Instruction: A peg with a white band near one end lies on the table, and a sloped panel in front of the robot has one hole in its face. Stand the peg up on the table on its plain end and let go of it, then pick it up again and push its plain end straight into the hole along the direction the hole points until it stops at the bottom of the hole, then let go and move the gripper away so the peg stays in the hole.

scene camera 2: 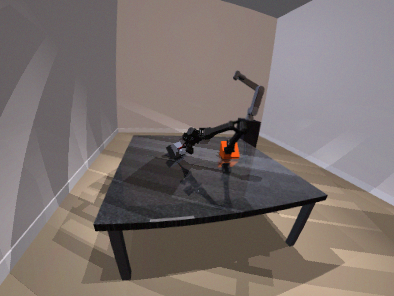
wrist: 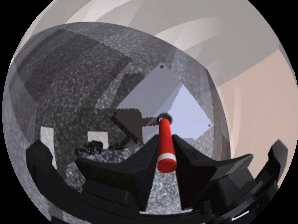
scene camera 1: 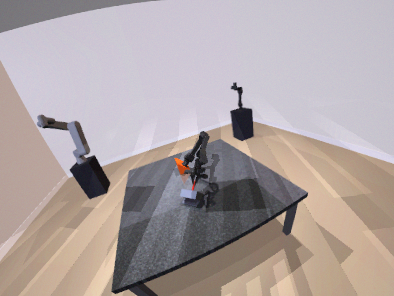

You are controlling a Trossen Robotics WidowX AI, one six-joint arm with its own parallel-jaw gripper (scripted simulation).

Scene:
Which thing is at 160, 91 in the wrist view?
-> A sloped panel.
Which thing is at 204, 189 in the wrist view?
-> The gripper.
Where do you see a red peg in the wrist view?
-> At 166, 162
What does the gripper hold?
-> A red peg.

